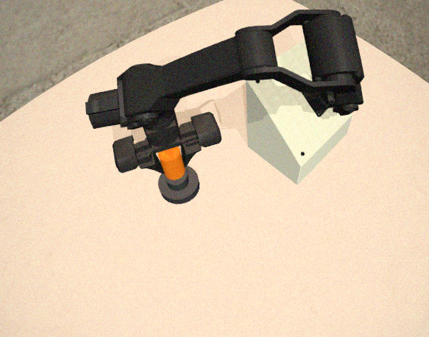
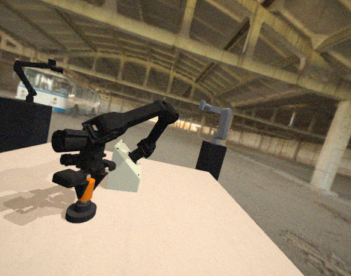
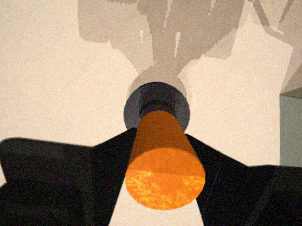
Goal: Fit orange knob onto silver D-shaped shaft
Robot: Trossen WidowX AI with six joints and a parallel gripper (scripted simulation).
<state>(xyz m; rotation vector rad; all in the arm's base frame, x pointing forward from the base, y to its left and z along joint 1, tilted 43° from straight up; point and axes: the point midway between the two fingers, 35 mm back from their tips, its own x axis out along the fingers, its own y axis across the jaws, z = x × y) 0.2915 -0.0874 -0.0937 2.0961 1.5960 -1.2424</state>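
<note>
My gripper tip is 3 cm below the orange knob. The rest, counted from my gripper tip: dark round pedestal (4 cm below).
</note>
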